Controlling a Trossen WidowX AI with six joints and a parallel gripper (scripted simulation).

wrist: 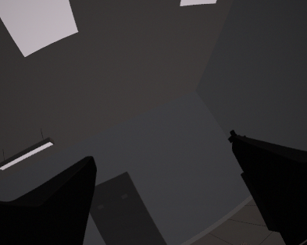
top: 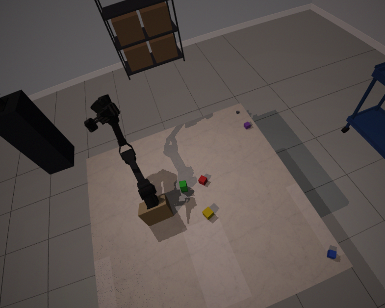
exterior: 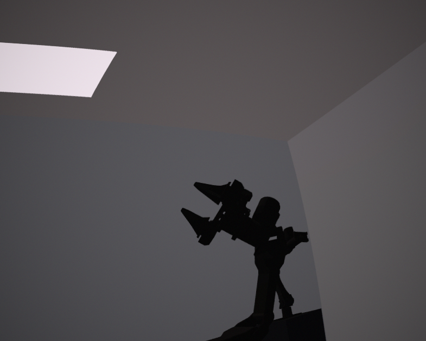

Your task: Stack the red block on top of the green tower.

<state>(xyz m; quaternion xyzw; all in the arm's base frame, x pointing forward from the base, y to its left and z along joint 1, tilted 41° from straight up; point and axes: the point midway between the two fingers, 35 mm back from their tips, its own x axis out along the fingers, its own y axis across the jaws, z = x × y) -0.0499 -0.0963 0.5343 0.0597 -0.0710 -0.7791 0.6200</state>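
The red block is 41 cm ahead of my gripper tip, 14 cm to the right of it and 62 cm below it. Also, from my gripper tip: purple block 86 cm ahead, 17 cm to the left, 62 cm below; then tiny white piece 27 cm ahead, 23 cm to the right, 63 cm below; then yellow block 37 cm ahead, 36 cm to the right, 62 cm below.
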